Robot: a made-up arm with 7 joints. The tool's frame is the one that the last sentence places.
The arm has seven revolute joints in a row. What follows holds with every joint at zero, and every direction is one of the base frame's.
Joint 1 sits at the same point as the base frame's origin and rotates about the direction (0, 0.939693, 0.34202).
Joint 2 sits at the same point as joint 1 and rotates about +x.
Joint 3 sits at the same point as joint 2 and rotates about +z.
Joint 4 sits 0.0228 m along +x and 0.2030 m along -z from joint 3 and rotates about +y.
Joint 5 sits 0.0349 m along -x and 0.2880 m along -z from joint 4 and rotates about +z.
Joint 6 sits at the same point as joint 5 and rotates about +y.
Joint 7 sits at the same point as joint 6 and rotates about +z.
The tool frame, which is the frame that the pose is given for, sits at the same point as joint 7; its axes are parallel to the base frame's.
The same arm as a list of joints. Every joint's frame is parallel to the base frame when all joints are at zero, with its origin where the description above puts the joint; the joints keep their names.
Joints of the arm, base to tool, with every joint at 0 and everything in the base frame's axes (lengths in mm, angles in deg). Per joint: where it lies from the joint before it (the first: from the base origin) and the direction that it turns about. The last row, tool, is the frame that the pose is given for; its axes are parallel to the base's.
joint 1: origin 0 0 0 axis 0 0.9397 0.342
joint 2: origin 0 0 0 axis +x
joint 3: origin 0 0 0 axis +z
joint 4: origin 22.8 0 -203 axis +y
joint 5: origin -34.9 0 -288 axis +z
joint 6: origin 0 0 0 axis +y
joint 7: origin 0 0 0 axis +z
tool: origin 0 0 0

